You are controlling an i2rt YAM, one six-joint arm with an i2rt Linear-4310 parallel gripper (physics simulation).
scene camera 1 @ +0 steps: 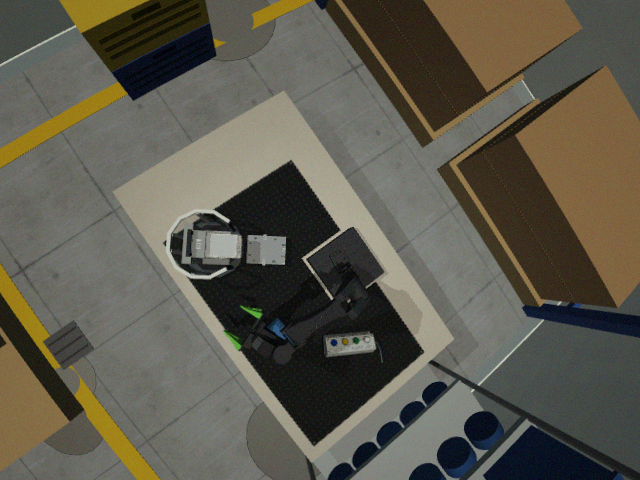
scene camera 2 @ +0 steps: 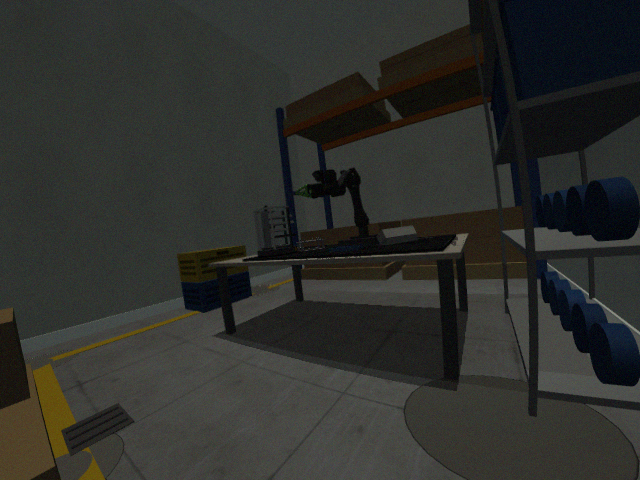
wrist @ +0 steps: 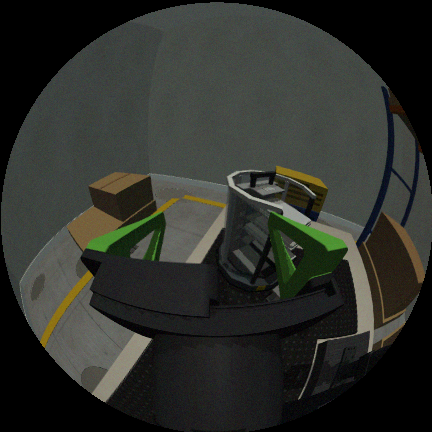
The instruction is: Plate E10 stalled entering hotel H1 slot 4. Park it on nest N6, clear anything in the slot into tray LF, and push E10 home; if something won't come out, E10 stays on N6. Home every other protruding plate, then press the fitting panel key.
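Places are measured from the arm's base along level axes (x back, y right, z up), in centimetres.
Pixels of known places: gripper, fingertip midpoint: (scene camera 1: 231, 318) (scene camera 2: 297, 193) (wrist: 216, 217); arm's base, origin of the base link: (scene camera 1: 345, 271) (scene camera 2: 364, 237).
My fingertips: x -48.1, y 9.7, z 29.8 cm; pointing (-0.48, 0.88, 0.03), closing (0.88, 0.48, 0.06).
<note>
For each thing: its middle in the pictures, then the offset to it from my fingertips. Level surfaces: height alone.
- plate hotel, body centre: (wrist: 263, 227) (scene camera 1: 209, 245) (scene camera 2: 274, 230) dx +2.5, dy +26.8, dz -18.1 cm
- light grey square nest, body centre: (scene camera 1: 266, 250) (scene camera 2: 310, 244) dx +21.3, dy +15.3, dz -29.7 cm
- Blue tray LF, body centre: (scene camera 1: 280, 338) (scene camera 2: 346, 248) dx +8.6, dy -21.9, dz -32.6 cm
- key panel, body centre: (scene camera 1: 349, 345) (scene camera 2: 396, 235) dx +33.7, dy -39.5, dz -29.3 cm
- black mat, its level: dz -33.5 cm
- cream table, its level: dz -34.8 cm
My gripper (scene camera 1: 233, 318) (scene camera 2: 295, 193) (wrist: 216, 217) is open and empty, raised above the mat at the table's long edge, with its green fingers spread. The plate hotel (scene camera 1: 187, 246) (scene camera 2: 266, 227) (wrist: 234, 225), a round clear-walled tower, stands beyond the fingers. Pale plates (scene camera 1: 224, 244) (wrist: 292, 212) stick out of its open side; slot numbers and E10's label are not legible. A light grey square nest (scene camera 1: 266, 250) lies beside the hotel, partly hidden by the right finger in the wrist view. Blue tray LF (scene camera 1: 277, 326) is mostly under the arm. The key panel (scene camera 1: 350, 345) has blue, yellow, green and white keys.
The arm's dark base plate (scene camera 1: 356, 242) (wrist: 332, 352) sits at the mat's far long edge. The black mat (scene camera 1: 289, 201) lies on a cream table (scene camera 1: 258, 124). A rack with blue bins (scene camera 1: 483, 429) stands by one table end; cartons (scene camera 1: 578, 206) are beyond the base side.
</note>
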